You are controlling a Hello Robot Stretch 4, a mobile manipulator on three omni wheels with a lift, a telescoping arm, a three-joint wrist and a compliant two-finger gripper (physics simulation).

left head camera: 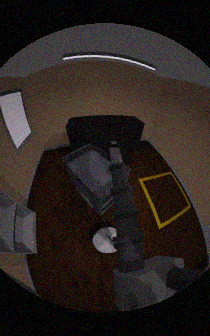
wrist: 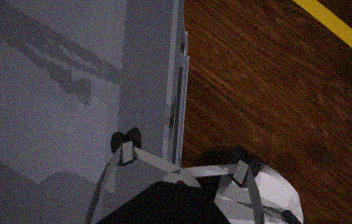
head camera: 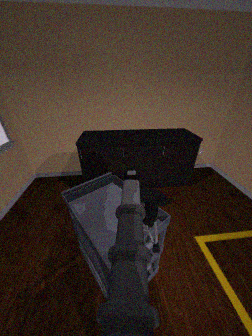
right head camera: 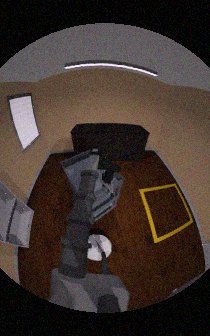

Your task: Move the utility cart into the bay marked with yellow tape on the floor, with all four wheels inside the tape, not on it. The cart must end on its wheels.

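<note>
The grey utility cart appears upright, with its top tray seen from above; its wheels are hidden. It stands outside the bay, to the left of the yellow tape. My gripper is open above the cart's rim. In the wrist view one fingertip is over the tray and the other is beyond the rim, over the floor side. No grip on the rim shows. In the head view the arm covers part of the cart.
A black cabinet stands against the back wall, behind the cart. A white round base is on the floor in front of the cart. A grey compartmented unit stands at the left wall.
</note>
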